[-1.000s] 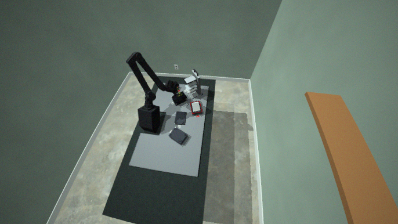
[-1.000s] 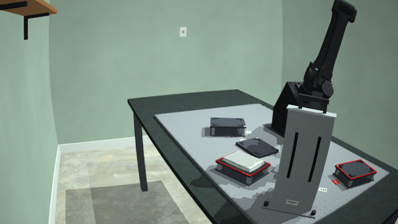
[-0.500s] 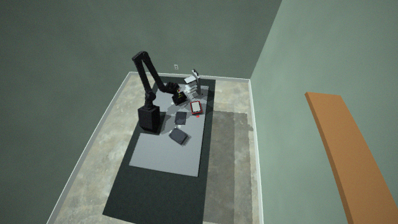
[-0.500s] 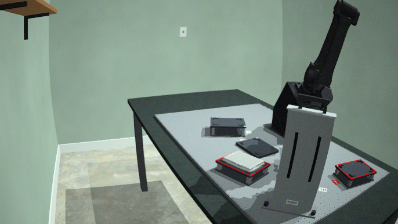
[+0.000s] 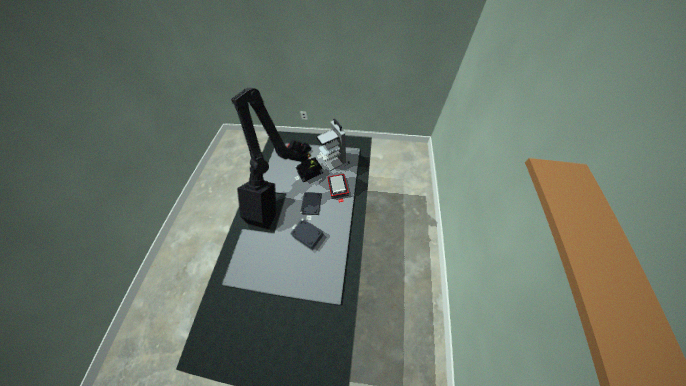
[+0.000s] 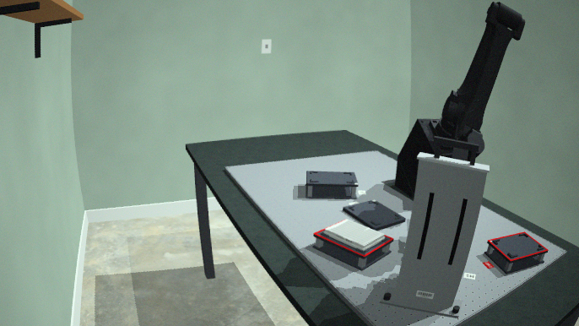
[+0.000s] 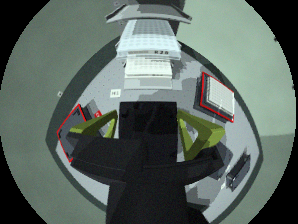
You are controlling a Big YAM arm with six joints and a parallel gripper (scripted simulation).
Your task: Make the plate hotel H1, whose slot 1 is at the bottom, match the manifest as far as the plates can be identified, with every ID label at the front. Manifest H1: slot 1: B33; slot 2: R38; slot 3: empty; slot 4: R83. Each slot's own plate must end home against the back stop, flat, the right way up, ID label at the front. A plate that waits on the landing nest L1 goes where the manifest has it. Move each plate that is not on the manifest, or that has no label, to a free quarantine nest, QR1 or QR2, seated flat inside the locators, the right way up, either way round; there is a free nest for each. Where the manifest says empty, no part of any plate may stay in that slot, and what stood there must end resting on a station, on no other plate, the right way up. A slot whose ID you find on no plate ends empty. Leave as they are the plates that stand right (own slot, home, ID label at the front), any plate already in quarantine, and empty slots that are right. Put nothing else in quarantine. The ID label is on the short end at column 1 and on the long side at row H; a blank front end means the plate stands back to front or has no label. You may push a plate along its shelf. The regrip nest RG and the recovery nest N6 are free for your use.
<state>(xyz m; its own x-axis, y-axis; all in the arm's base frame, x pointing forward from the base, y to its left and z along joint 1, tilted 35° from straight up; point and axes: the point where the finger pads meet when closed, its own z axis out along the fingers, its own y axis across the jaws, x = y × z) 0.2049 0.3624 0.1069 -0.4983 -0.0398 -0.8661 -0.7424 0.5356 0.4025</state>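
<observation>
Now: hand 9 cm short of the plate, 10 cm to the right of it and 5 cm below it. Also, from my hand: N6 label: 11 cm ahead, 38 cm to the right, 11 cm below; plate hotel H1: 14 cm ahead, 16 cm to the left, 5 cm above.
</observation>
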